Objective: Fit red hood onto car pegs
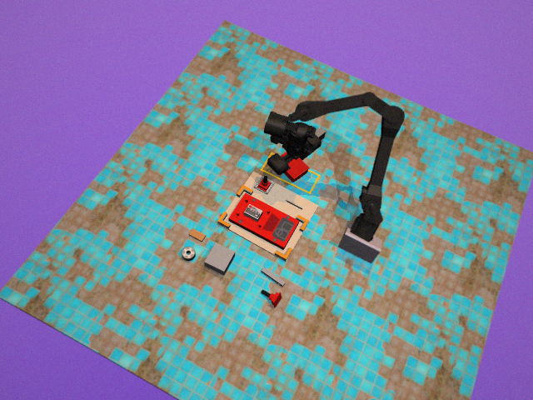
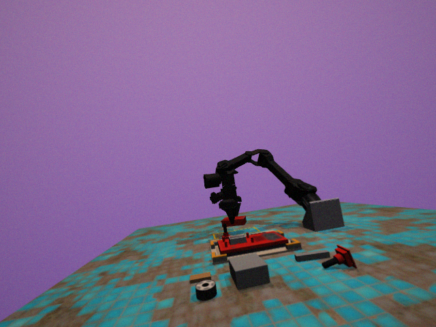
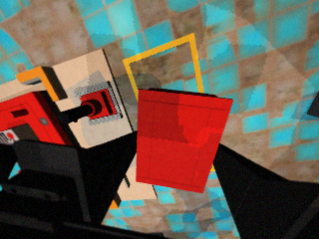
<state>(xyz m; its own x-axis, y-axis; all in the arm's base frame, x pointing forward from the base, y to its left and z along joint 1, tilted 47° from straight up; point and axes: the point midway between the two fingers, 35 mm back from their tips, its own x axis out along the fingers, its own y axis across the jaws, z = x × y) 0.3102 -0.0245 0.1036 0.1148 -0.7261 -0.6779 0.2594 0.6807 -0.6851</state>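
Right now my gripper tip is 10 mm short of the grey engine block, 220 mm to the right of it and 20 mm above it. Also, from my gripper tip: black-and-white wheel: 90 mm ahead, 430 mm to the left, 40 mm below; hood: 10 mm above.
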